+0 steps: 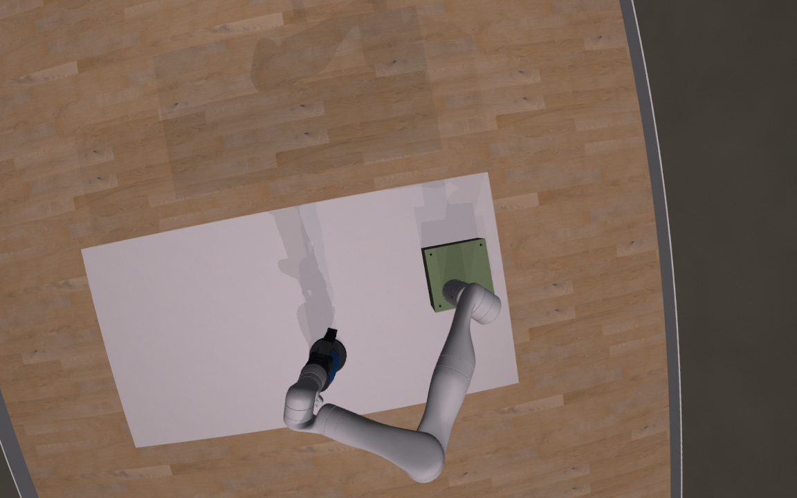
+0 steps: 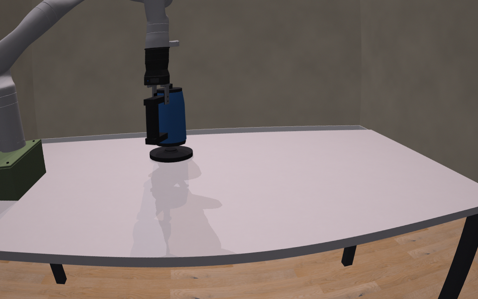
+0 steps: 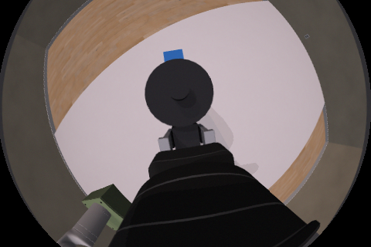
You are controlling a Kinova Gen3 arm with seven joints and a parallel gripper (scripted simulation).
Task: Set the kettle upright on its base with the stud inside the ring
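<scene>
The blue kettle lies 10 mm ahead of my hand, 20 mm to the left of it and 60 mm below it. The rest, counted from my hand: round black base: 10 mm ahead, 60 mm to the left, 190 mm below.
</scene>
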